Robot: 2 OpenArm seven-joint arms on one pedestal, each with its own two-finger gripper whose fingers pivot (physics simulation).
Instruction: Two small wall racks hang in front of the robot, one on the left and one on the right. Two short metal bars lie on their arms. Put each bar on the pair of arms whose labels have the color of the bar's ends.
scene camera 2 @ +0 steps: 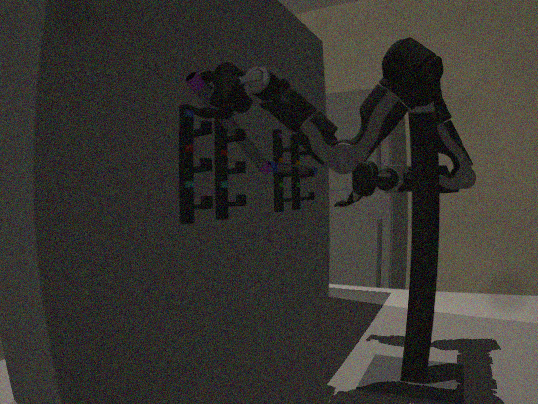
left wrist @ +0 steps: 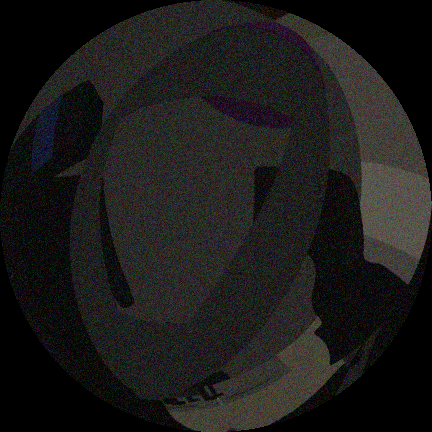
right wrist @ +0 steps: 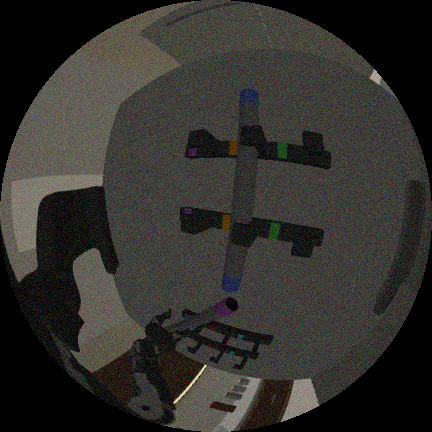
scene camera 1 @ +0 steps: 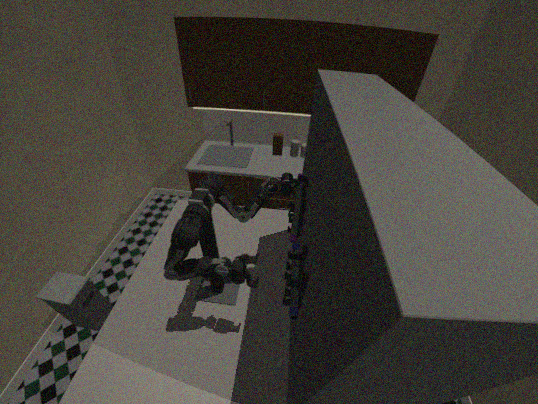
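The left rack (scene camera 2: 186, 175) (right wrist: 235, 342) has blue, red and teal labels from top to bottom. The right rack (scene camera 2: 278, 197) (right wrist: 320, 237) has purple, orange and green ones. A grey bar with blue ends (right wrist: 245, 182) (scene camera 2: 295, 171) lies across the right rack's middle, orange-labelled arms. My left gripper (scene camera 2: 206, 96) (right wrist: 167, 324) is shut on the bar with purple ends (scene camera 2: 247, 142) (right wrist: 195, 318), which tilts steeply, one end above the left rack, the other lower toward the right rack. That bar fills the left wrist view at very close range. My right gripper (scene camera 2: 340, 197) is open and empty, back from the right rack.
The racks hang on a large grey wall block (scene camera 1: 330, 225) (scene camera 2: 125, 280). The arms' pedestal (scene camera 2: 422, 260) stands away from it. In scene camera 1, a counter with a sink (scene camera 1: 227, 156) stands behind, and a pale box (scene camera 1: 65, 287) is at the lower left.
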